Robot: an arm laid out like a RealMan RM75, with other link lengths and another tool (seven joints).
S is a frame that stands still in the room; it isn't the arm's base.
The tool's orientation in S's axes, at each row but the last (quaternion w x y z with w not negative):
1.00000 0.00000 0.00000 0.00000
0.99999 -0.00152 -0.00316 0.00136
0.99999 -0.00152 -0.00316 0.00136
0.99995 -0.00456 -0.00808 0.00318
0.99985 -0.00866 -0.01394 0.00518
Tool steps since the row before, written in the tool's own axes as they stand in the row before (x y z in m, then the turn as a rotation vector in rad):
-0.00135 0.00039 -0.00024 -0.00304 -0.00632 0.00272
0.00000 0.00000 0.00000 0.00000 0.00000 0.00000
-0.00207 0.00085 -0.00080 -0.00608 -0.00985 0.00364
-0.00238 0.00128 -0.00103 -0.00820 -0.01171 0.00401
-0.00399 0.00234 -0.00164 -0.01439 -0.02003 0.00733
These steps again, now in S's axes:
-0.00135 0.00039 -0.00024 -0.00304 -0.00632 0.00272
0.00000 0.00000 0.00000 0.00000 0.00000 0.00000
-0.00207 0.00084 -0.00082 -0.00608 -0.00986 0.00363
-0.00237 0.00126 -0.00108 -0.00819 -0.01173 0.00398
-0.00397 0.00227 -0.00179 -0.01439 -0.02005 0.00728

